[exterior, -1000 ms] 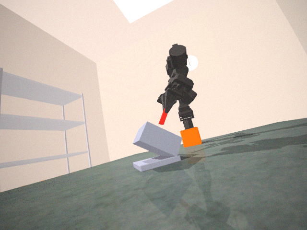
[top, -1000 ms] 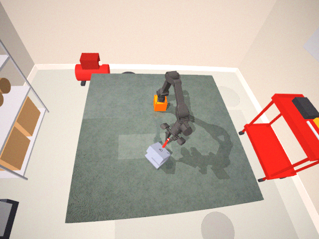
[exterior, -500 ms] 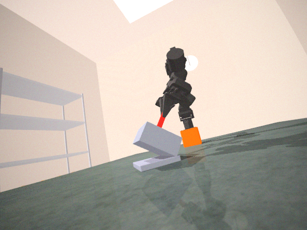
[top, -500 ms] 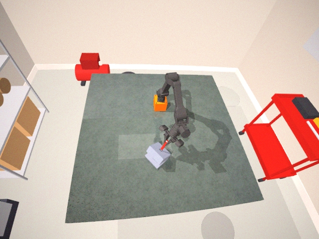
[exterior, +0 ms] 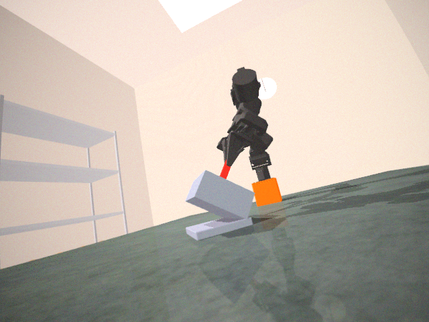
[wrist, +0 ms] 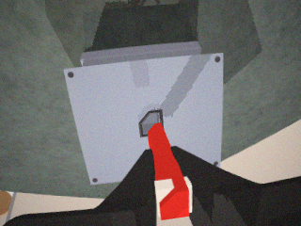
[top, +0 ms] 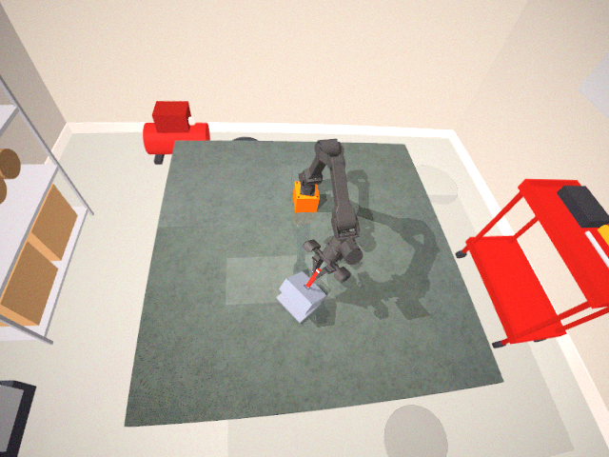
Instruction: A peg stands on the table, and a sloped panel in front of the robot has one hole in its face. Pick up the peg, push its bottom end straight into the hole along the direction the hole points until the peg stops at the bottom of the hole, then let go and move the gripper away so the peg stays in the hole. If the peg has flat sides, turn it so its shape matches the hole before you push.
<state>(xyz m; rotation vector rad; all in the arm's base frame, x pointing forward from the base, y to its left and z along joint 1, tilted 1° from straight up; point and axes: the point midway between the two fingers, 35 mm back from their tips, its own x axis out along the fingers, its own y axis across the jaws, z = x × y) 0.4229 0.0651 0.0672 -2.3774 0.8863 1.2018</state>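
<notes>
The red peg lies 1 cm behind my gripper tip, 1 cm to the left of it and 2 cm above it. Also, from my gripper tip: grey sloped panel 3 cm ahead, 3 cm to the right, 6 cm below.
</notes>
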